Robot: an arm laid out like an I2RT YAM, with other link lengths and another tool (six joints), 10 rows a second.
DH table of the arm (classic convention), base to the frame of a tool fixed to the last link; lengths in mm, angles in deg. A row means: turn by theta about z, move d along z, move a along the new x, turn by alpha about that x. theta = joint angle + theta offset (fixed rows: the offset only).
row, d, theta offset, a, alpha
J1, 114.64, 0, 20.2, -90
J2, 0, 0, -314.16, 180
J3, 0, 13.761, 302.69, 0
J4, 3.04, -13.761, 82.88, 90
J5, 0, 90, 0, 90
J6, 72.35, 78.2, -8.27, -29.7
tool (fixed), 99.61, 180, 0, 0
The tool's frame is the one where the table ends.
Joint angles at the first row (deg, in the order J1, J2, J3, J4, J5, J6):
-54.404, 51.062, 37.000, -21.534, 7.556, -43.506
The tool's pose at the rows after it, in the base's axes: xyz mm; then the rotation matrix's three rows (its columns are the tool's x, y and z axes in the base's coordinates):
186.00, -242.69, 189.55; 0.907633, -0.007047, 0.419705; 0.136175, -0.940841, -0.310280; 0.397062, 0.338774, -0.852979
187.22, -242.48, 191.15; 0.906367, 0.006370, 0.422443; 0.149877, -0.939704, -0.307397; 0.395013, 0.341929, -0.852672
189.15, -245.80, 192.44; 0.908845, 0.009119, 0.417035; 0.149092, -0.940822, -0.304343; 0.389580, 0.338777, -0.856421
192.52, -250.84, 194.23; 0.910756, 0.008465, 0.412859; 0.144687, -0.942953, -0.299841; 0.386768, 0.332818, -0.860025
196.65, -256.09, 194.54; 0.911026, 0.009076, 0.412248; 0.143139, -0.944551, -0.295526; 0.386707, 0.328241, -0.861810
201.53, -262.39, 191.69; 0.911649, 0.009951, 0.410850; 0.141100, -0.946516, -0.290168; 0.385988, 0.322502, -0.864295
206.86, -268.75, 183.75; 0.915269, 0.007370, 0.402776; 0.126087, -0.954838, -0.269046; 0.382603, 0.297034, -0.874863
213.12, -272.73, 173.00; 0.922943, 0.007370, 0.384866; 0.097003, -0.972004, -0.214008; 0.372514, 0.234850, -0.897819
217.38, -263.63, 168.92; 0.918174, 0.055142, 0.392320; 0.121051, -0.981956, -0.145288; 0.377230, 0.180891, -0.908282
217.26, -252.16, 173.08; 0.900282, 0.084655, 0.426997; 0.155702, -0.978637, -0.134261; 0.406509, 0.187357, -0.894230
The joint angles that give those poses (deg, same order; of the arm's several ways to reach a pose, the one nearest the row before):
-54.405, 51.329, 37.702, -21.707, 7.735, -43.769
-54.403, 51.415, 37.967, -21.708, 7.209, -44.381
-54.405, 52.553, 38.845, -21.796, 7.294, -44.561
-54.403, 54.221, 40.074, -21.798, 7.384, -44.472
-54.404, 55.893, 40.955, -21.272, 7.295, -44.385
-54.404, 57.912, 41.483, -20.131, 7.208, -44.298
-54.405, 60.809, 42.186, -19.512, 7.119, -43.686
-54.317, 64.851, 44.201, -21.258, 6.594, -42.454
-54.316, 65.832, 45.177, -23.815, 3.349, -43.064
-54.316, 63.115, 43.689, -23.732, 0.890, -43.503

